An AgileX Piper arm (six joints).
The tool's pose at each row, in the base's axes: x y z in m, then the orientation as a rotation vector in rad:
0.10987 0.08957 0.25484 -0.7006 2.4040 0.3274
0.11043 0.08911 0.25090 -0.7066 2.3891 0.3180
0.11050 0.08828 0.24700 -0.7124 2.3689 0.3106
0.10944 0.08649 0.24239 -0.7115 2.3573 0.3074
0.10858 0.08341 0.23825 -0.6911 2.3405 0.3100
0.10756 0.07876 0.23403 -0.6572 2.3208 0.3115
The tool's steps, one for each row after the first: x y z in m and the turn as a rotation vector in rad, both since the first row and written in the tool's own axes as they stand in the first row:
0.00223 -0.00094 0.00319 0.0066 -0.0110 -0.0106
0.00492 -0.00192 0.00597 0.0124 -0.0272 -0.0223
0.00920 -0.00311 0.00839 0.0163 -0.0378 -0.0260
0.01358 -0.00545 0.01004 0.0222 -0.0599 -0.0168
0.01875 -0.00902 0.01107 0.0332 -0.0883 0.0004

